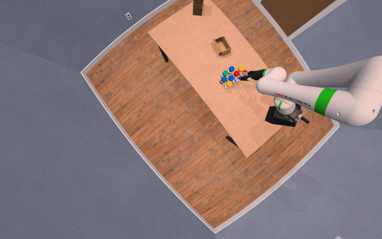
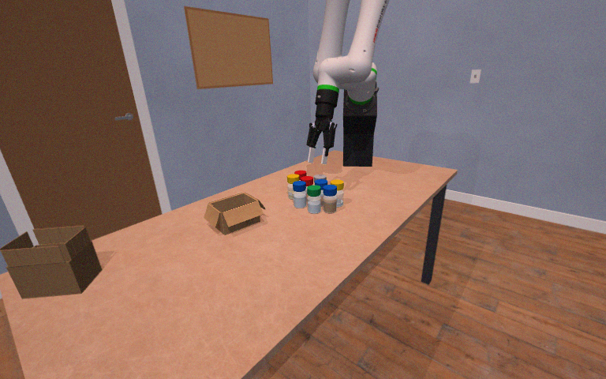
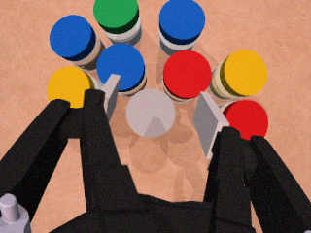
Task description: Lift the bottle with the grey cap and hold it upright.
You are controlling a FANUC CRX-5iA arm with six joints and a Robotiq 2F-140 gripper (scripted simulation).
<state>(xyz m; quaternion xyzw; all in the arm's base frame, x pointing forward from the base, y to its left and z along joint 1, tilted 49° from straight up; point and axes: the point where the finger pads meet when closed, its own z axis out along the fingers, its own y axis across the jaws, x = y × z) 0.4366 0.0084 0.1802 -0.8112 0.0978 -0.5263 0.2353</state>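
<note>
Now: hand 14 cm above the red-capped bottle, 5 cm short of it and 2 cm to the left of it. Round my hand: yellow-capped bottle: 14 cm below, 9 cm to the right, 7 cm ahead; then blue bottle: 14 cm below, 5 cm to the left, 4 cm ahead.
</note>
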